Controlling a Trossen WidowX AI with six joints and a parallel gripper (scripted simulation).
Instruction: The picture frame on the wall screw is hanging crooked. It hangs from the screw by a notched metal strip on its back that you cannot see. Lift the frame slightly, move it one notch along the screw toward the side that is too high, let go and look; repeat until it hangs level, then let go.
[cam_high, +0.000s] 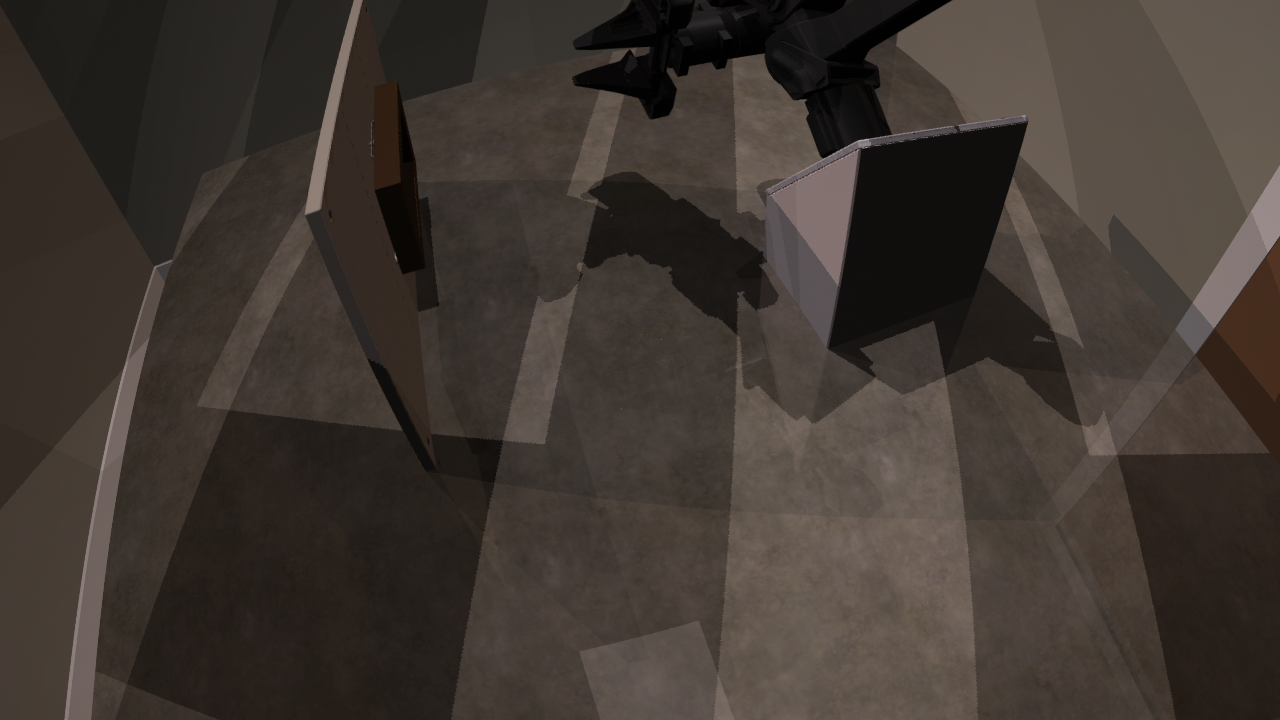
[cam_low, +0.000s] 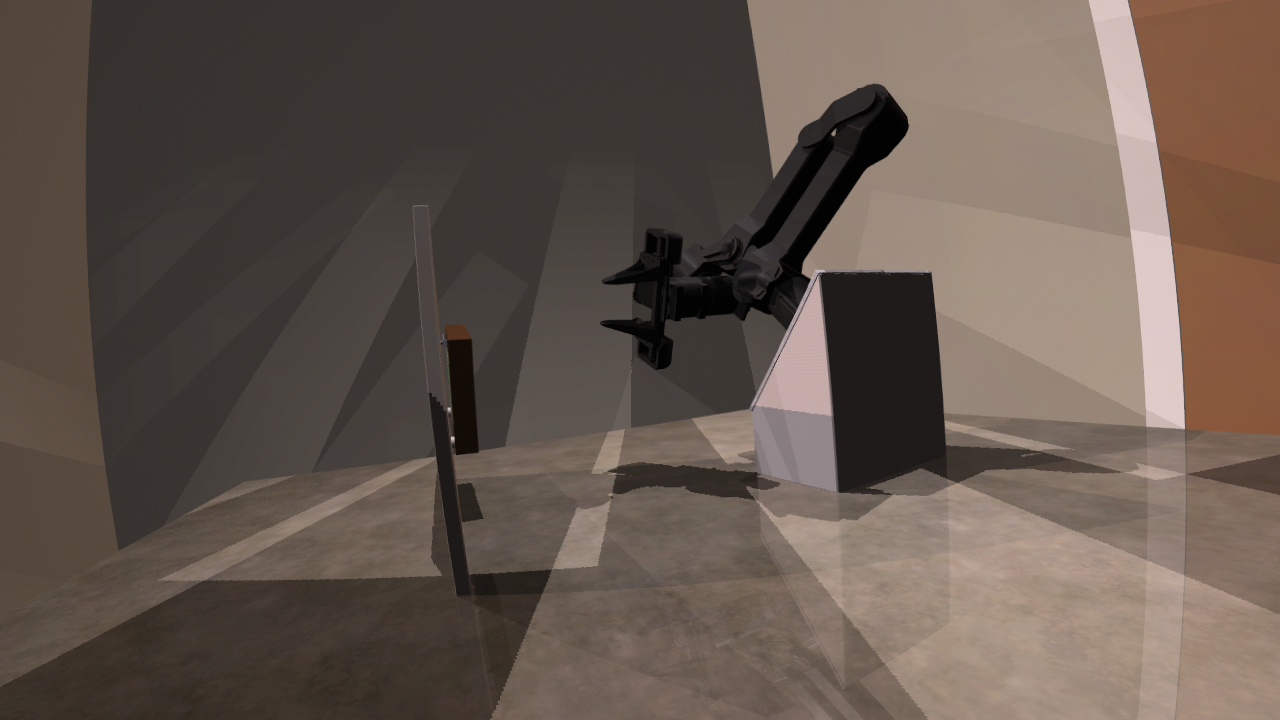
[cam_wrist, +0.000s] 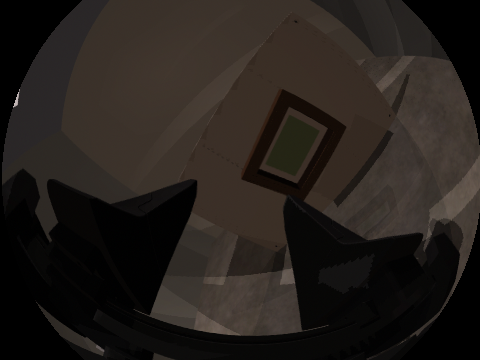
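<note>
My gripper tip is now 190 mm short of the brown wooden picture frame, 80 mm above it and 20 mm to the left of it. Round my gripper tip: wall panel (200 mm ahead, 90 mm below, 10 mm to the right).
</note>
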